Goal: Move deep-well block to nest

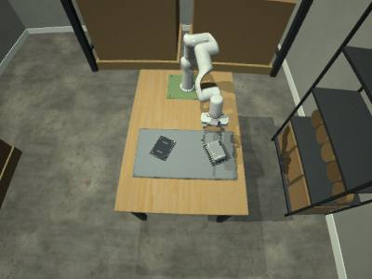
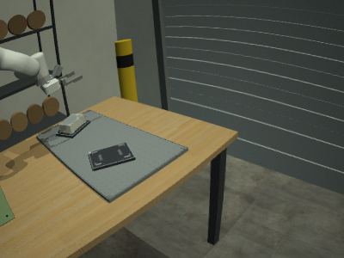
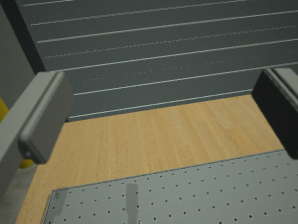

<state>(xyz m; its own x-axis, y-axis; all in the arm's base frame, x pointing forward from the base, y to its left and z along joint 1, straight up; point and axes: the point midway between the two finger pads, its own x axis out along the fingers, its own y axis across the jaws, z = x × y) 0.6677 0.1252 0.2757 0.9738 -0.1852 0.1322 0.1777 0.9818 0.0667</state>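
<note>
My gripper is now 3 cm past the white 96-well deep-well block, 6 cm to the right of it and 23 cm above it.
</note>
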